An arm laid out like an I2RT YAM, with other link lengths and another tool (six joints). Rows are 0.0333 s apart.
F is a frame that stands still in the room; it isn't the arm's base.
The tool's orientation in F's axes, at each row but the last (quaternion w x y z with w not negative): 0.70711, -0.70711, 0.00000, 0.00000; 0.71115, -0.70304, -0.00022, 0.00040; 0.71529, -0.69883, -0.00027, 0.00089; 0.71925, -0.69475, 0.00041, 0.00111; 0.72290, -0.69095, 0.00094, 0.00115; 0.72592, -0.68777, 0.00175, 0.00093; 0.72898, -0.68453, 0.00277, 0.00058; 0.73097, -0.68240, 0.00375, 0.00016
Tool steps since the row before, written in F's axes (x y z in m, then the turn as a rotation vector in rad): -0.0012, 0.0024, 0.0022, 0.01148, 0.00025, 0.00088; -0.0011, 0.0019, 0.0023, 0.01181, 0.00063, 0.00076; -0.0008, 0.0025, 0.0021, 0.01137, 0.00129, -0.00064; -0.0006, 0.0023, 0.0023, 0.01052, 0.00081, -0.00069; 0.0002, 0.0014, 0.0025, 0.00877, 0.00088, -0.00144; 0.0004, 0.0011, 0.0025, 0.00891, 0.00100, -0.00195; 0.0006, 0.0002, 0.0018, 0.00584, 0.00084, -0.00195; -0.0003, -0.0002, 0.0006, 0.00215, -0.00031, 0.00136
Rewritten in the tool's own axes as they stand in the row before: -0.0012, -0.0022, 0.0024, 0.01148, -0.00088, 0.00025; -0.0011, -0.0023, 0.0019, 0.01181, -0.00076, 0.00063; -0.0008, -0.0020, 0.0025, 0.01137, 0.00066, 0.00126; -0.0006, -0.0022, 0.0024, 0.01052, 0.00069, 0.00078; 0.0002, -0.0024, 0.0015, 0.00877, 0.00145, 0.00081; 0.0004, -0.0024, 0.0012, 0.00892, 0.00197, 0.00090; 0.0006, -0.0018, 0.0003, 0.00585, 0.00197, 0.00073; -0.0003, -0.0006, -0.0002, 0.00214, -0.00139, -0.00020
